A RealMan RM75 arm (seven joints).
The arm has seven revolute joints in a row. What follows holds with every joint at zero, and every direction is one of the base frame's. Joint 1 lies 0.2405 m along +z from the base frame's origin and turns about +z. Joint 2 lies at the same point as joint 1 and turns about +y. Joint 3 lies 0.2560 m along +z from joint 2 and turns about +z. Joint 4 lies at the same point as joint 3 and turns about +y. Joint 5 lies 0.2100 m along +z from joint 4 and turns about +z. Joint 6 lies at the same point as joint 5 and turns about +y. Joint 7 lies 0.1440 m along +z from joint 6 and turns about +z. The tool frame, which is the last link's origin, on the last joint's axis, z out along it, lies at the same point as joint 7; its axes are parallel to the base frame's.
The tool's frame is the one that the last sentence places.
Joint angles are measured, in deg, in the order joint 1, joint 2, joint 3, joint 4, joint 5, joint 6, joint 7. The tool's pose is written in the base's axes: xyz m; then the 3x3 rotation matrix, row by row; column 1 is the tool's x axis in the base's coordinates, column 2 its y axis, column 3 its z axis. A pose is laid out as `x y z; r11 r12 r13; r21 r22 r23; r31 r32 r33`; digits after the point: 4 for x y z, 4 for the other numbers.
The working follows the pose.
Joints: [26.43 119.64 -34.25 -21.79 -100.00 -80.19 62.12]
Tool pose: 0.2970 0.3170 -0.0206; 0.6515 -0.6199 -0.4374; -0.2827 -0.7334 0.6182; -0.7040 -0.2791 -0.6530
Where each joint sits with the arm in this pose, in the base's axes (m; each line is computed from the numbers above, not from the rounded line before):
joint 1: 0.0000 0.0000 0.2405
joint 2: 0.0000 0.0000 0.2405
joint 3: 0.1992 0.0990 0.1139
joint 4: 0.1992 0.0990 0.1139
joint 5: 0.3600 0.2279 0.0735
joint 6: 0.3600 0.2279 0.0735
joint 7: 0.2970 0.3170 -0.0206
the tool: 0.2970 0.3170 -0.0206

